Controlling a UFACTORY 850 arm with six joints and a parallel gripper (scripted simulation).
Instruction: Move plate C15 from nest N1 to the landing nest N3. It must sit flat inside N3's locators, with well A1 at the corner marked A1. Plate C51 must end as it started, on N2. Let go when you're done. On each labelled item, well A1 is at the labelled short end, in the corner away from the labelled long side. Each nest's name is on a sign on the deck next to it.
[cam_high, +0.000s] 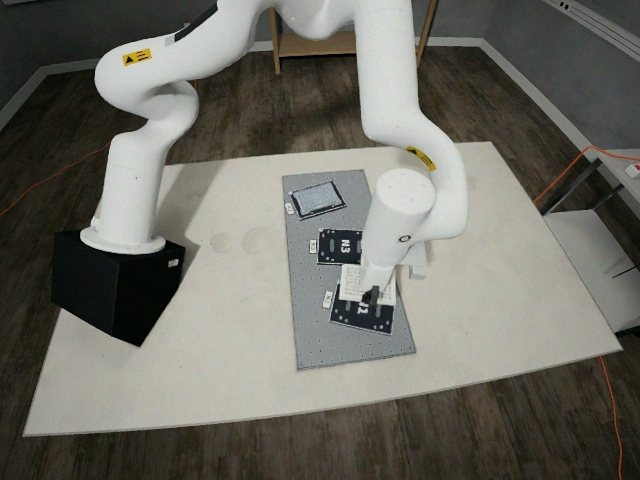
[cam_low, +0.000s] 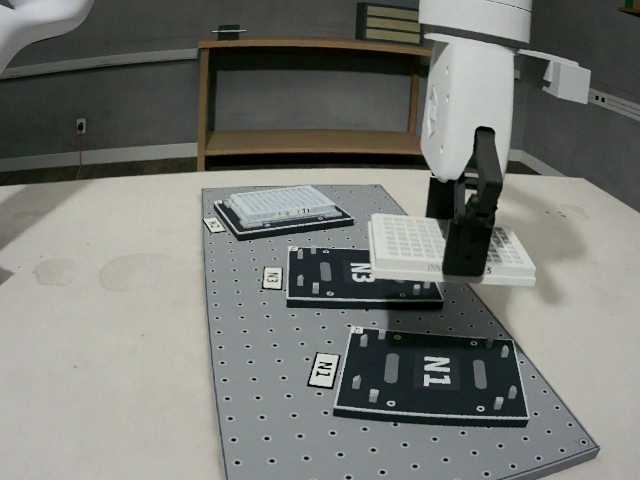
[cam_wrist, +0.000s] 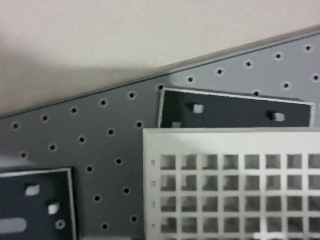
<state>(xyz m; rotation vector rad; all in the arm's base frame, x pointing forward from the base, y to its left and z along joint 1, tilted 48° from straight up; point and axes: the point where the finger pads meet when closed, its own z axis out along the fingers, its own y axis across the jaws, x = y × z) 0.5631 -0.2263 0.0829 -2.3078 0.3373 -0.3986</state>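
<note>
Right now my hand is 170 mm to the right of the nest N3, 130 mm above it and 30 mm past it. From my hand the other things lie so: white well plate C15: 10 mm below; clear plate C51: 350 mm to the left, 120 mm behind, 110 mm below; nest N1: 130 mm below, 20 mm to the right.
</note>
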